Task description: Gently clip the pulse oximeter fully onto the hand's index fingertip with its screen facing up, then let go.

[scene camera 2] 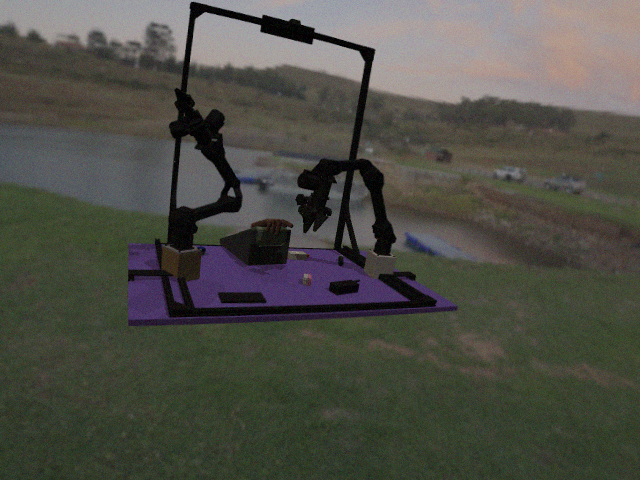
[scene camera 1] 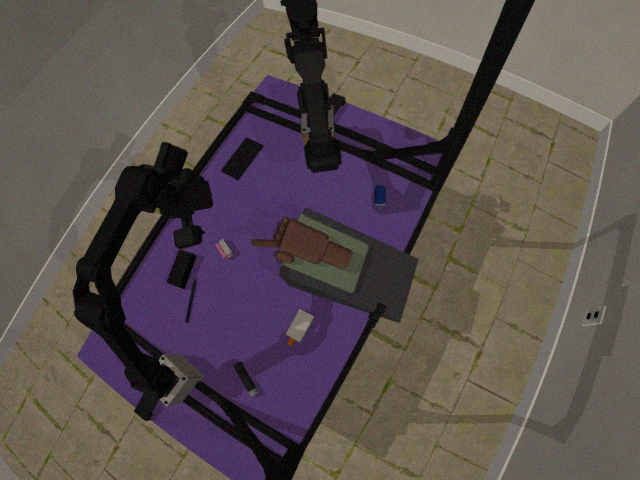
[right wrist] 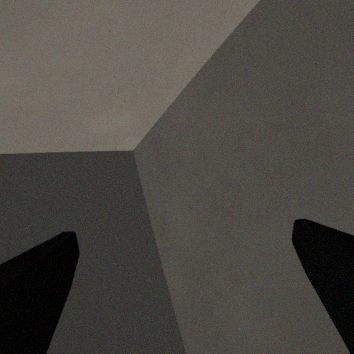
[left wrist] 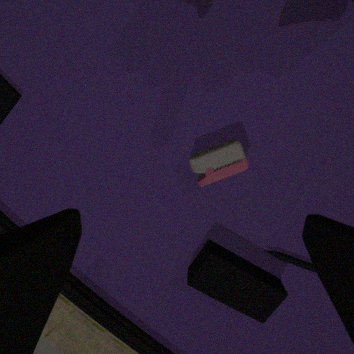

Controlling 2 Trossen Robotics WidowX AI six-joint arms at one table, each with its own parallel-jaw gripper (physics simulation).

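Note:
The pulse oximeter, with a white half and a pink half, lies on its side on the purple mat; its screen cannot be made out. The brown hand rests on a padded dark wedge, its index finger pointing out to the left in scene camera 1, with nothing on its tip. My left gripper is open and empty, high above the mat near the oximeter. My right gripper is open and empty, raised high and facing walls.
A black block and a dark pen lie near the oximeter. A flat black slab, a blue can, a white box and a dark cylinder lie farther off.

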